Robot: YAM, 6 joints.
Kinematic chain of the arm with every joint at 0, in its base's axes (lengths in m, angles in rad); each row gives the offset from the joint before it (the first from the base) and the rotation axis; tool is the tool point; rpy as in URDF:
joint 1: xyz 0 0 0.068 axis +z
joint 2: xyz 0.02 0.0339 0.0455 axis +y
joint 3: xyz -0.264 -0.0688 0 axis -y
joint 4: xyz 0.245 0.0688 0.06 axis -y
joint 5: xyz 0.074 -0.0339 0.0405 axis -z
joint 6: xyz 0.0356 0 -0.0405 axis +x
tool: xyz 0 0 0 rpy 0 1.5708 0
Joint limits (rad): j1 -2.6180..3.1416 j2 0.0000..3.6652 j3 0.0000..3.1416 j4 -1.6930..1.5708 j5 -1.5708..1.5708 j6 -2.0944..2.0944
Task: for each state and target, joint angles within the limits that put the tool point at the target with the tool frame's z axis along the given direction. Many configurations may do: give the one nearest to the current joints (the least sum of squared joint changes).
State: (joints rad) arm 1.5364 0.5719 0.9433 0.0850 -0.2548 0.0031
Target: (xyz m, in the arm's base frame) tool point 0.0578 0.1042 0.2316 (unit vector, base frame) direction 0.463 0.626 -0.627
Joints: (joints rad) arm 1.1037 0.5070 0.5032 -0.6812 0.1319 0.0031
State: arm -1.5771 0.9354 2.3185 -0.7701 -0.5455 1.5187
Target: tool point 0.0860 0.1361 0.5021 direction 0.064 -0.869 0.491
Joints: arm -2.0354 0.3033 1.7004 -0.8163 -0.4629 1.5187
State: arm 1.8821 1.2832 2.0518 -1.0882 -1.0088 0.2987
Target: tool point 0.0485 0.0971 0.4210 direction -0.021 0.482 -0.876
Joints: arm 1.0187 1.0357 1.5841 -1.6914 -0.2741 0.2987
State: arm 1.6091 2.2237 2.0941 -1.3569 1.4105 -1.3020
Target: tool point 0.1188 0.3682 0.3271 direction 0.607 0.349 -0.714
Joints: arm 1.3041 1.7918 1.7197 -0.8909 0.5162 -1.3020
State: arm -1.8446 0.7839 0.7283 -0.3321 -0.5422 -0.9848
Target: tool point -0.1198 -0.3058 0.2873 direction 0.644 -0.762 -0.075
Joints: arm -2.0441 1.4907 0.9589 0.3393 -1.1683 -0.9848
